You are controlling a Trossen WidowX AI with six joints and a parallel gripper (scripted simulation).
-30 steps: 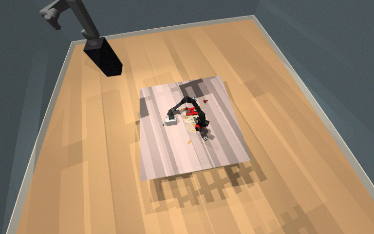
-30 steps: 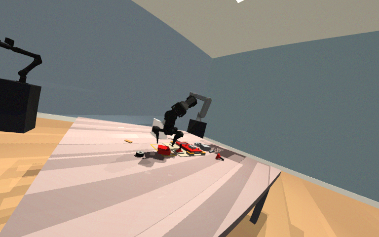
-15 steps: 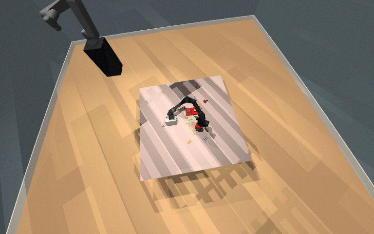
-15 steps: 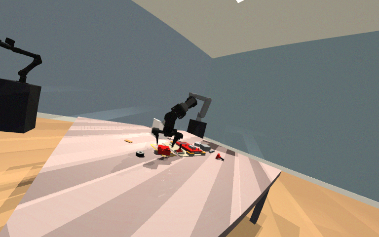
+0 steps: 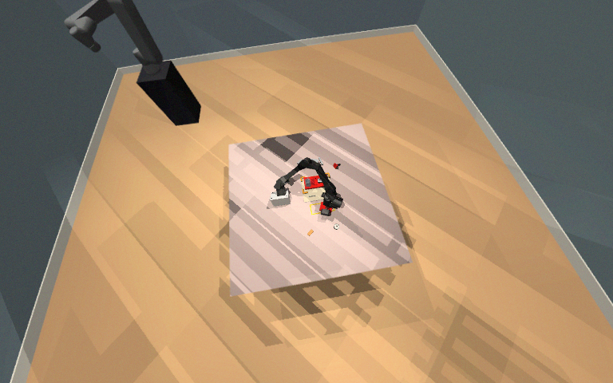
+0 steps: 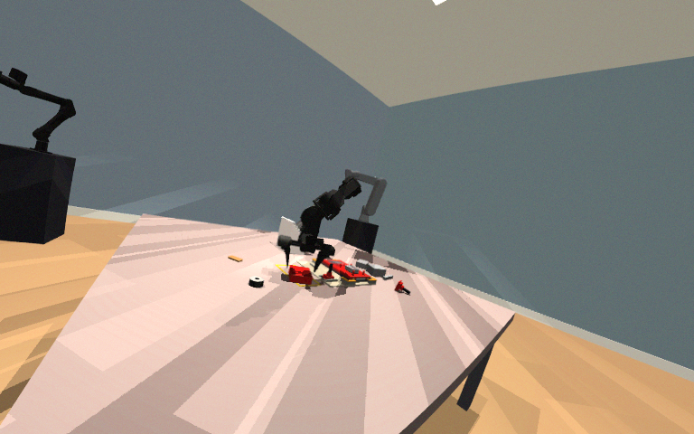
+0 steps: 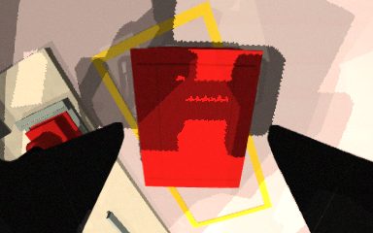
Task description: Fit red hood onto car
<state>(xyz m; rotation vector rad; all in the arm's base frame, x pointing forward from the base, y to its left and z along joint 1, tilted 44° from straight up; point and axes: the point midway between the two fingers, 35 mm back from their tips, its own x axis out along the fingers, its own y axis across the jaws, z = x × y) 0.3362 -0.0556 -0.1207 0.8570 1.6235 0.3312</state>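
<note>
Now: the red hood 10 mm below my gripper tip. The rest, counted from my gripper tip: black wheel 160 mm to the right, 50 mm ahead, 20 mm below; tan piece 180 mm to the right, 150 mm behind, 20 mm below.
</note>
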